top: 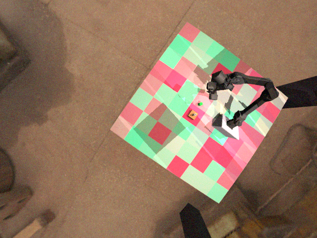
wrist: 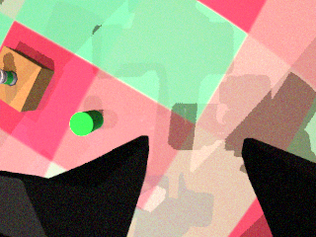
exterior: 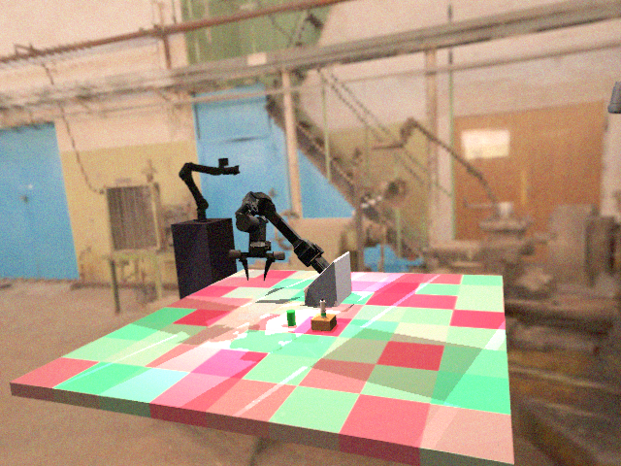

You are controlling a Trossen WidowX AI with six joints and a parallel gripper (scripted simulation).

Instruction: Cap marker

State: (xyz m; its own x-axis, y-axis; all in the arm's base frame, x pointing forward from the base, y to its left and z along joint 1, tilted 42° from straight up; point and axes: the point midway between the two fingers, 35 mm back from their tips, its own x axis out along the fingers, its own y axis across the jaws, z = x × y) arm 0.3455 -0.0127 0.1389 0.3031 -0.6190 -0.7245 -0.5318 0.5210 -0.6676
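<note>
The green cap lies 150 mm below my gripper tip, 90 mm to the left of it and 60 mm behind it. The rest, counted from my gripper tip: holder block: 210 mm to the left, 150 mm below, 70 mm behind.
</note>
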